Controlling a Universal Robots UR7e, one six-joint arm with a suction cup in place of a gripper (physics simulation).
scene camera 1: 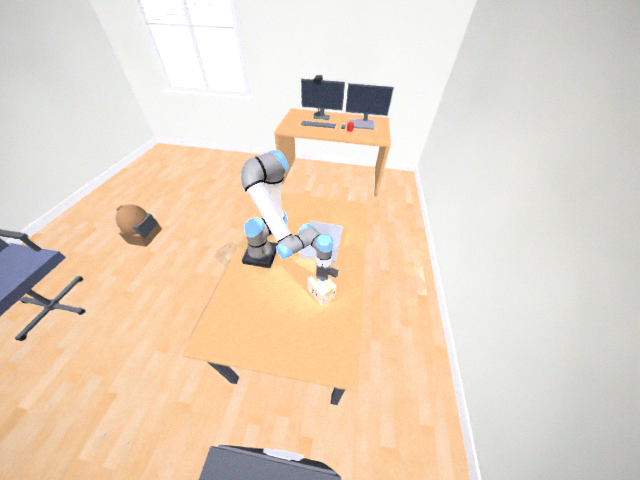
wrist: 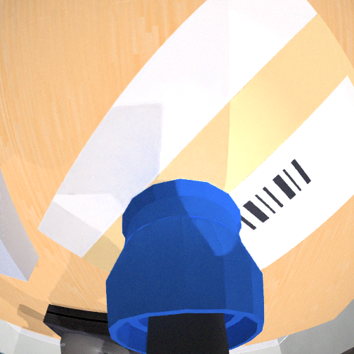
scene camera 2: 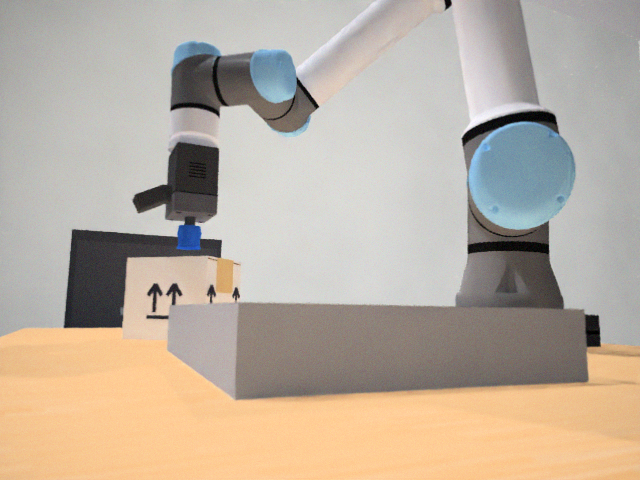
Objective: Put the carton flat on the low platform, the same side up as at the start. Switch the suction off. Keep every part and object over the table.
Note:
I see my suction cup [wrist: 182, 253], a low grey platform [scene camera 2: 248, 350] and a carton [scene camera 2: 152, 283].
The carton is seen too in the wrist view [wrist: 249, 103].

